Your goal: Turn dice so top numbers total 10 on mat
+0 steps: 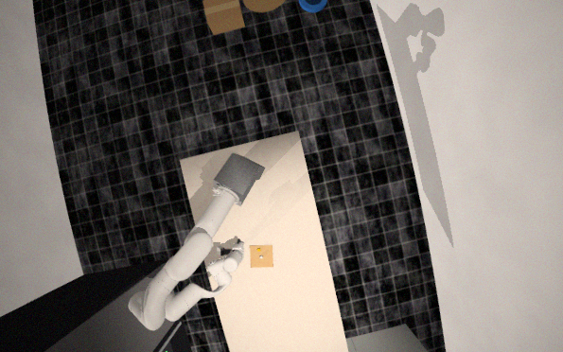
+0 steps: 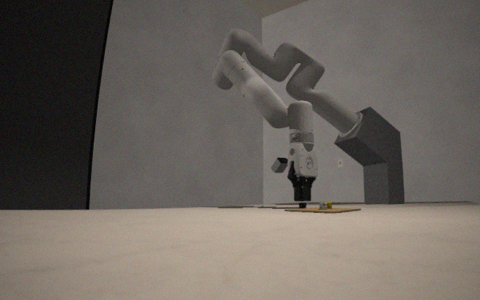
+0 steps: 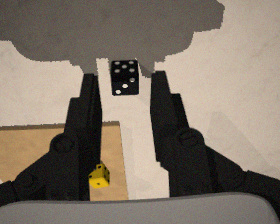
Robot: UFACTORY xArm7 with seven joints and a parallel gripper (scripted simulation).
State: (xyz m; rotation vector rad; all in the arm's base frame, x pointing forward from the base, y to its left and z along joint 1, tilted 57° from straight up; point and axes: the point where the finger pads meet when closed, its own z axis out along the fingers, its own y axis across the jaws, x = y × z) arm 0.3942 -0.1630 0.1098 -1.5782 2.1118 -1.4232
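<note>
My gripper is now 30 mm above the black die. From my hand the other things lie so: pale die 130 mm ahead, 60 mm to the left, 30 mm below; then tan mat 130 mm ahead, 60 mm to the left, 40 mm below; then yellow die 80 mm ahead, 70 mm to the left, 30 mm below.
</note>
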